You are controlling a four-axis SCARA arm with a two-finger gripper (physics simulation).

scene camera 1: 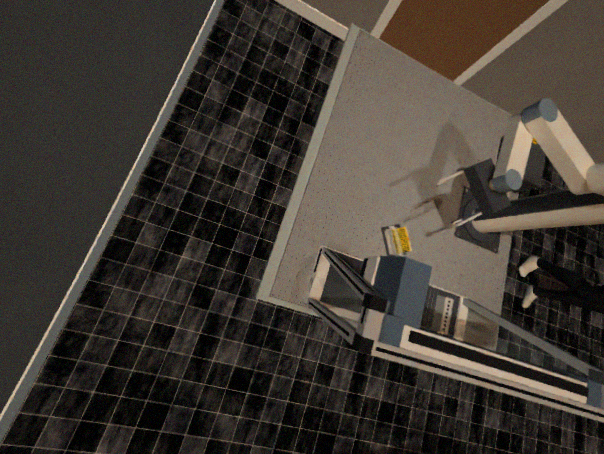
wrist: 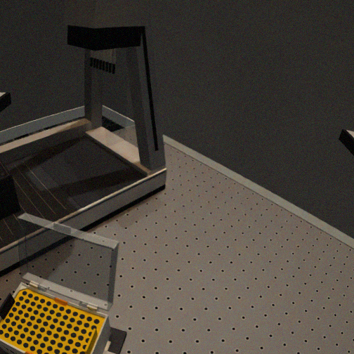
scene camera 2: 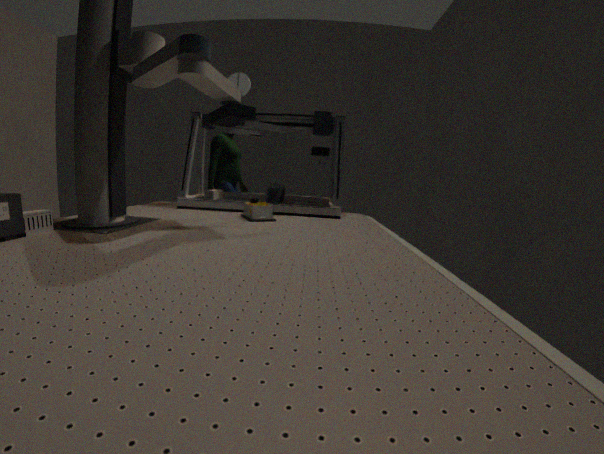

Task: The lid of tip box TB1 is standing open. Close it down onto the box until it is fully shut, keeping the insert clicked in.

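Tip box TB1 stands upright on the perforated table. Its yellow insert sits in the box and looks level. In the wrist view, the clear lid stands up from the hinges along the box's far edge, open. The front of the box is cut off by that view's lower edge. My gripper is open, with its two fingers wide apart and nothing between them. It hangs high above the table, off to one side of the box and not touching it.
A gantry machine stands close behind the box, with a black block on its deck. The arm's column rises from the table. A dark box is at the left in scene camera 2.
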